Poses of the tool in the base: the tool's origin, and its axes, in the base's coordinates. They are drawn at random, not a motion.
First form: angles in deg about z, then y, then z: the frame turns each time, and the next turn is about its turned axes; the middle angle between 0 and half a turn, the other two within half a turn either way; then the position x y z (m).
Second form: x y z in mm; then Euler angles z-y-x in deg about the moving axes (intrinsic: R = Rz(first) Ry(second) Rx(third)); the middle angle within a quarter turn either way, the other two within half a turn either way. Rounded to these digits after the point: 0 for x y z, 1 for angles.
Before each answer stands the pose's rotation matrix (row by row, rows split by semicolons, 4 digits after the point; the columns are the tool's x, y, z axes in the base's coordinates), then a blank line. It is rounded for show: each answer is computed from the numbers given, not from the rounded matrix.
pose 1, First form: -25.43 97.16 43.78 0.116 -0.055 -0.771
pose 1, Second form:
0.2158 0.3879 0.8961; 0.6635 0.6150 -0.4261; -0.7164 0.6865 -0.1246

116 -55 -771 72.0 45.8 100.3
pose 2, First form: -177.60 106.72 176.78 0.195 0.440 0.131
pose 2, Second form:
-0.2846 -0.0580 -0.9569; -0.0681 0.9969 -0.0401; 0.9562 0.0538 -0.2877

195 440 131 -166.5 -73.0 169.4
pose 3, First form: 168.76 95.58 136.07 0.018 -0.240 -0.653
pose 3, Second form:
-0.2039 0.0742 -0.9762; -0.6668 0.7195 0.1940; 0.7168 0.6905 -0.0972

18 -240 -653 -107.0 -45.8 98.0
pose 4, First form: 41.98 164.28 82.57 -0.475 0.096 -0.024
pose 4, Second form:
-0.7558 0.6231 0.2014; 0.6539 0.7346 0.1812; -0.0350 0.2687 -0.9626

-475 96 -24 139.1 2.0 164.4
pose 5, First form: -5.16 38.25 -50.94 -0.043 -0.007 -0.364
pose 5, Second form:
0.4230 0.6640 0.6166; -0.8178 0.5727 -0.0557; -0.3901 -0.4807 0.7853

-43 -7 -364 -62.7 23.0 -31.5
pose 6, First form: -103.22 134.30 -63.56 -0.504 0.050 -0.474
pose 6, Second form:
-0.8006 0.5765 -0.1637; 0.5075 0.5070 -0.6967; -0.3187 -0.6408 -0.6984

-504 50 -474 147.6 18.6 -137.5
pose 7, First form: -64.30 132.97 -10.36 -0.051 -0.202 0.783
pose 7, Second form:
-0.4528 0.8332 0.3173; 0.5262 0.5370 -0.6593; -0.7198 -0.1316 -0.6816

-51 -202 783 130.7 46.0 -169.1
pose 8, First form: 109.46 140.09 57.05 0.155 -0.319 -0.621
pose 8, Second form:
-0.6522 -0.7273 -0.2137; -0.6729 0.4257 0.6049; -0.3490 0.5384 -0.7671

155 -319 -621 -134.1 20.4 144.9
